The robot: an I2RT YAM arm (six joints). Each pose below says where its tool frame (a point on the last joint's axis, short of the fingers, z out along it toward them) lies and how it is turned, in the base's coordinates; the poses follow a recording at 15 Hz.
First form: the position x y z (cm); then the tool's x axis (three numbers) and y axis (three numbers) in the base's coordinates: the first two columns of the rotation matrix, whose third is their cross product.
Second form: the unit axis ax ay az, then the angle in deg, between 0 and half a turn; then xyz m. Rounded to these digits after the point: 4 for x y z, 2 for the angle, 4 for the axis.
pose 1, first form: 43.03 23.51 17.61 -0.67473 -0.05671 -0.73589 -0.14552 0.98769 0.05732
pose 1, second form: -0.0604 0.9963 0.0606 132.91 0.4303 0.2351 0.1761
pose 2, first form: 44.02 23.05 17.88 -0.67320 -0.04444 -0.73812 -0.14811 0.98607 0.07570
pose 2, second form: -0.0576 0.9958 0.0706 132.75 0.4402 0.2305 0.1788
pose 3, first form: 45.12 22.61 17.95 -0.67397 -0.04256 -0.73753 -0.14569 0.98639 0.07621
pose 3, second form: -0.0563 0.9959 0.0703 132.79 0.4512 0.2261 0.1795
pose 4, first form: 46.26 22.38 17.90 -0.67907 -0.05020 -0.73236 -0.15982 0.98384 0.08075
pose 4, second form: -0.0626 0.9952 0.0753 133.29 0.4626 0.2238 0.1790
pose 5, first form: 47.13 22.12 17.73 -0.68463 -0.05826 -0.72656 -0.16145 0.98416 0.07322
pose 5, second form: -0.0652 0.9953 0.0715 133.78 0.4713 0.2212 0.1773
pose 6, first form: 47.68 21.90 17.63 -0.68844 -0.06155 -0.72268 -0.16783 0.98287 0.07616
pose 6, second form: -0.0680 0.9949 0.0740 134.13 0.4768 0.2190 0.1763
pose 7, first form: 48.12 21.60 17.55 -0.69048 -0.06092 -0.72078 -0.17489 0.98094 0.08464
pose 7, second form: -0.0698 0.9944 0.0797 134.33 0.4812 0.2160 0.1755
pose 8, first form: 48.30 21.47 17.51 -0.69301 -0.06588 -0.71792 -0.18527 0.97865 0.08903
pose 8, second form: -0.0742 0.9937 0.0839 134.62 0.4830 0.2147 0.1751
